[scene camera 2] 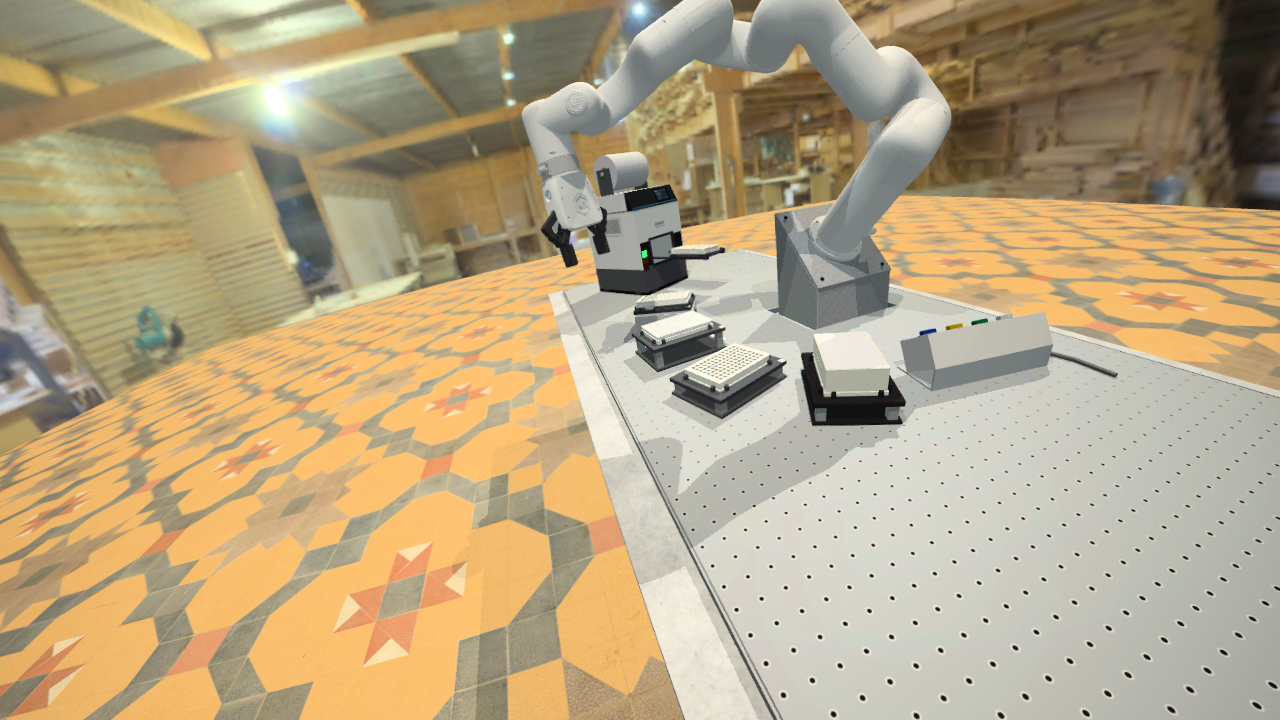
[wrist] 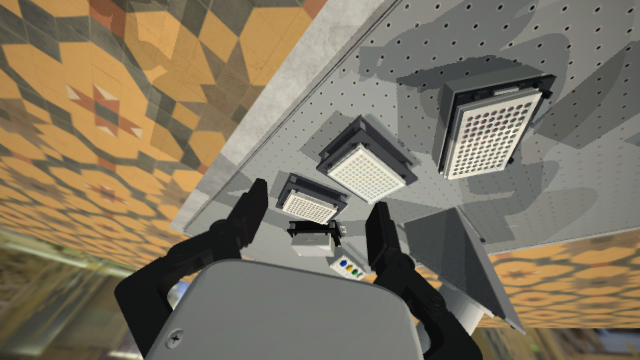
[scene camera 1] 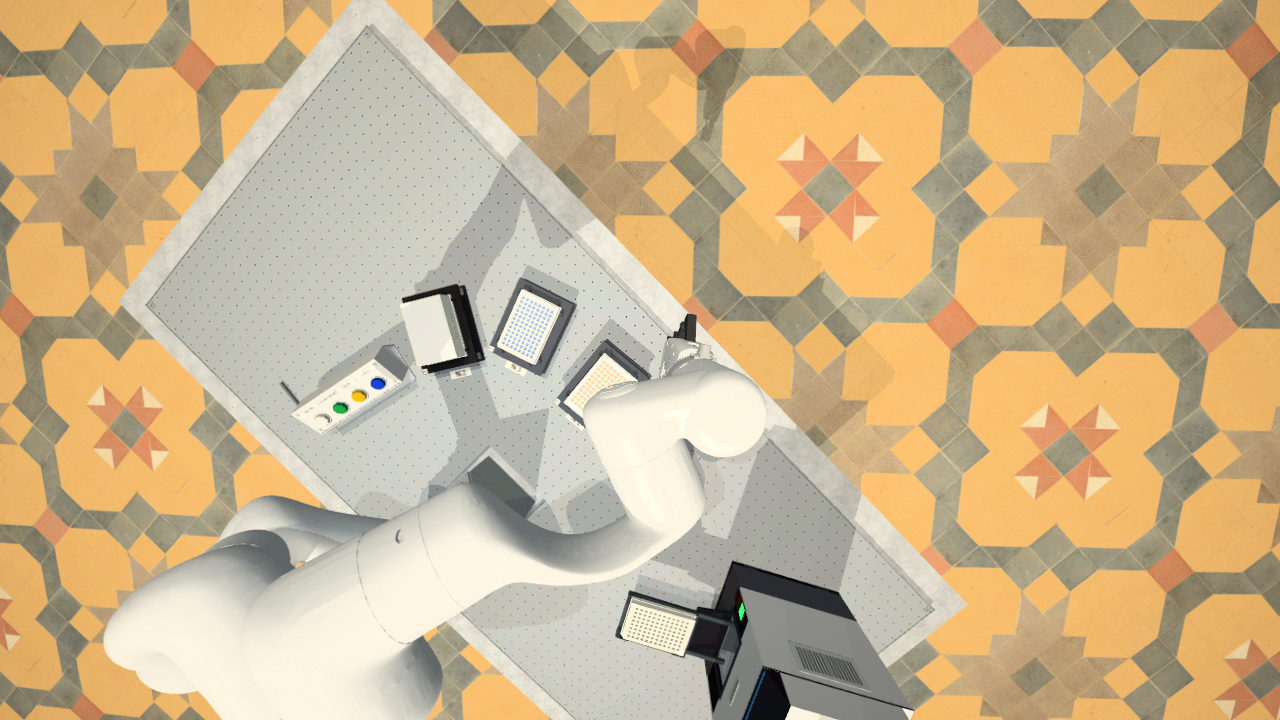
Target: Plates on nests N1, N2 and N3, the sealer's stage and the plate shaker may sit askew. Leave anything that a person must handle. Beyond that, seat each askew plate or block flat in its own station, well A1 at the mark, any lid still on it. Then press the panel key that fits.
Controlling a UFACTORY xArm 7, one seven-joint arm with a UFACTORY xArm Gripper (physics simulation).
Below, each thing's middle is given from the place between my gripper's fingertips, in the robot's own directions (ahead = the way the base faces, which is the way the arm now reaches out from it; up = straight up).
Scene:
Right now the red-welled plate (wrist: pixel 484 134) is 18 cm behind my hand, 16 cm below it and 13 cm to the right of it. Round my hand: lidded white plate (scene camera 2: pixel 850 363) 36 cm to the left, 30 cm behind, 17 cm below; blue-welled plate (scene camera 1: pixel 532 319) 24 cm to the left, 18 cm below, 16 cm behind.

